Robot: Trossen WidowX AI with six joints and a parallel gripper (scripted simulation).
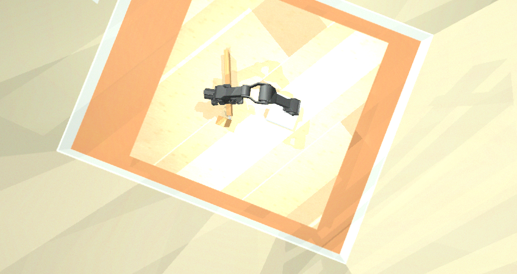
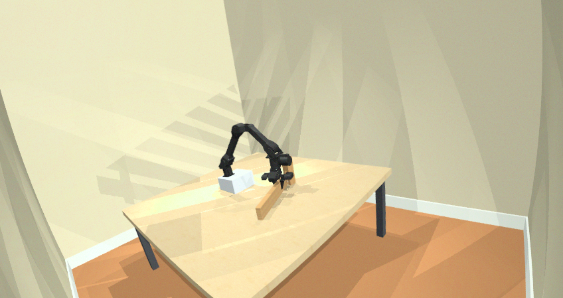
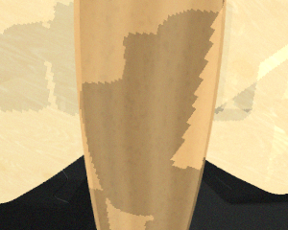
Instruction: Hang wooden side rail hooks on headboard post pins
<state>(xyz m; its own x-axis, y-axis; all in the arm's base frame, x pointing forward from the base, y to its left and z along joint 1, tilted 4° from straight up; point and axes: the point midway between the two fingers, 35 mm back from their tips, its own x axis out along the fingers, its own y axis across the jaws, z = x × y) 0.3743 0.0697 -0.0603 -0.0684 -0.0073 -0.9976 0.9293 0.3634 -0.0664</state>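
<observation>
Now: gripper tip 2 cm past the headboard post, 13 cm to the right of it and 6 cm below it.
</observation>
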